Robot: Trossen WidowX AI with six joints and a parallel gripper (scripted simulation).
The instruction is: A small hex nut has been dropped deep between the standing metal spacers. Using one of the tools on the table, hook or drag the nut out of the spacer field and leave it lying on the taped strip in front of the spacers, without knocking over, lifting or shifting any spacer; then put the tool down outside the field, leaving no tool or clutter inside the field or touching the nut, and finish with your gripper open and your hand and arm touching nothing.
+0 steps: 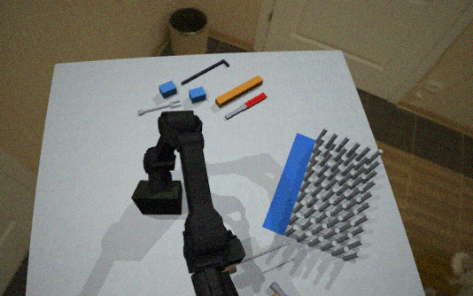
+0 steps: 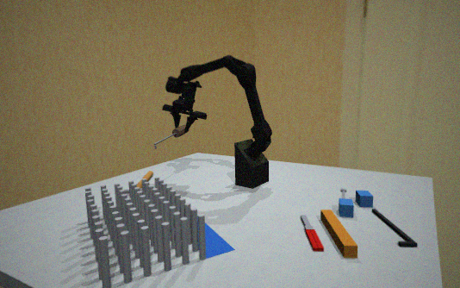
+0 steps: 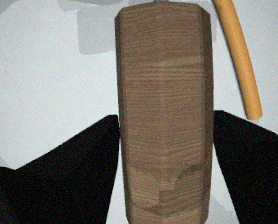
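Now: the blue taped strip 330 mm ahead of my gripper tip, 280 mm to the left of it and 230 mm below it. Also, from my gripper tip: red-handled tool: 230 mm ahead, 620 mm to the left, 230 mm below; then grey wrench: 110 mm behind, 660 mm to the left, 230 mm below; then orange bar: 220 mm ahead, 690 mm to the left, 220 mm below.
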